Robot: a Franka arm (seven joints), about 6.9 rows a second.
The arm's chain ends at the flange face. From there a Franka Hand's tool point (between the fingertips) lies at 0.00 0.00 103.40 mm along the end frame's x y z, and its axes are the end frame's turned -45 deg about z.
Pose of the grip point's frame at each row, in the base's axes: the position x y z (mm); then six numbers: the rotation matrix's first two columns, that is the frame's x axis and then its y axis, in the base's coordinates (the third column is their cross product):
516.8 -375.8 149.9 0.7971 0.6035 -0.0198 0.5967 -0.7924 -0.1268
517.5 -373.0 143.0 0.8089 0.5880 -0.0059 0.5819 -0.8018 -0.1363
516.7 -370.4 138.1 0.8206 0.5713 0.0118 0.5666 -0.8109 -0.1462
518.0 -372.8 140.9 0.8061 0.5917 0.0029 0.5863 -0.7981 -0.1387
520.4 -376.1 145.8 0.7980 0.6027 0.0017 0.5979 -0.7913 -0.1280
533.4 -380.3 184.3 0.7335 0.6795 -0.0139 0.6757 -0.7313 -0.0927
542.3 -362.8 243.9 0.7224 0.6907 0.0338 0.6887 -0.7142 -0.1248
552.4 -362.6 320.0 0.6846 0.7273 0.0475 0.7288 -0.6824 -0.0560
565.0 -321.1 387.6 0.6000 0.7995 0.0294 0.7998 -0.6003 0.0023
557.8 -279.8 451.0 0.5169 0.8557 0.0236 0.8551 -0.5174 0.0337
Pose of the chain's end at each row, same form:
526.3 -385.0 252.4 0.9856 -0.1336 -0.1037 -0.1417 -0.9871 -0.0757
526.3 -384.0 245.4 0.9834 -0.1512 -0.1006 -0.1605 -0.9827 -0.0922
524.3 -383.5 240.4 0.9809 -0.1694 -0.0950 -0.1796 -0.9774 -0.1117
526.2 -384.5 243.3 0.9846 -0.1459 -0.0960 -0.1554 -0.9827 -0.1001
528.2 -386.8 248.4 0.9871 -0.1334 -0.0893 -0.1415 -0.9857 -0.0917
541.0 -386.4 287.2 0.9965 -0.0366 -0.0754 -0.0409 -0.9976 -0.0557
548.7 -374.5 346.4 0.9978 -0.0166 -0.0643 -0.0238 -0.9934 -0.1121
553.3 -370.1 423.1 0.9994 0.0317 -0.0060 0.0313 -0.9968 -0.0732
563.0 -323.4 491.0 0.9898 0.1409 0.0224 0.1413 -0.9898 -0.0192
553.6 -280.1 554.3 0.9702 0.2392 0.0405 0.2391 -0.9709 0.0071

